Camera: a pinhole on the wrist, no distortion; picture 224 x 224 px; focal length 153.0 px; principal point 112.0 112.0 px. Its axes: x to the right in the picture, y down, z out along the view. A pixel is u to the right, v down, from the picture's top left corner.
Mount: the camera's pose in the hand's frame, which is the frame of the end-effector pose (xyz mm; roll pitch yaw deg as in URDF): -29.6 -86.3 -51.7 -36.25 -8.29 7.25
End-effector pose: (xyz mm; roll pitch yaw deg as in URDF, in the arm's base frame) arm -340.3 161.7 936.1 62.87 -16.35 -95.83
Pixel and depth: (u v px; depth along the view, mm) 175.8 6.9 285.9
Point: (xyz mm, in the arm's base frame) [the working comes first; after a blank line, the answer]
In the camera's frame: 119.2 -196.4 285.9

-645.2 180.5 1024.1
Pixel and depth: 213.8 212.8 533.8
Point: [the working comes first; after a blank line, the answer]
In the camera's frame: 355.2 351.7 533.8

-289.8 118.9 1560.2
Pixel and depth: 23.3 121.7 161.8
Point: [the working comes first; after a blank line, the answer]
In the camera's frame: -93.8 10.3 161.8

-374.6 320.6 920.9
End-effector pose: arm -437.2 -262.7 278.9 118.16 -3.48 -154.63
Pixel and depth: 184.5 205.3 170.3
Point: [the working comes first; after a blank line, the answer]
In the camera's frame: 80.7 103.8 170.3

-481.5 -194.5 356.0
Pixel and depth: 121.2 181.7 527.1
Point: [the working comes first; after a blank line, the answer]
In the camera's frame: 31.7 240.1 527.1

-502.2 149.9 527.0
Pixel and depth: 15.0 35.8 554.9
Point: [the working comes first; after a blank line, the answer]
In the camera's frame: -351.8 -276.4 554.9

-205.2 317.9 -19.0
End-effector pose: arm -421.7 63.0 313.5 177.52 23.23 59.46
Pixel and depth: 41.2 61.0 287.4
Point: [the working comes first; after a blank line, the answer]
In the camera's frame: -133.0 -95.8 287.4

-570.3 -175.2 200.0
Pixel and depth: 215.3 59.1 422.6
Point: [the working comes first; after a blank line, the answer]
In the camera's frame: 285.3 -146.1 422.6

-345.2 15.0 -130.1
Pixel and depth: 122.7 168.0 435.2
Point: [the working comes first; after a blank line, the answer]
In the camera's frame: 30.4 159.3 435.2

-238.3 -224.8 169.0
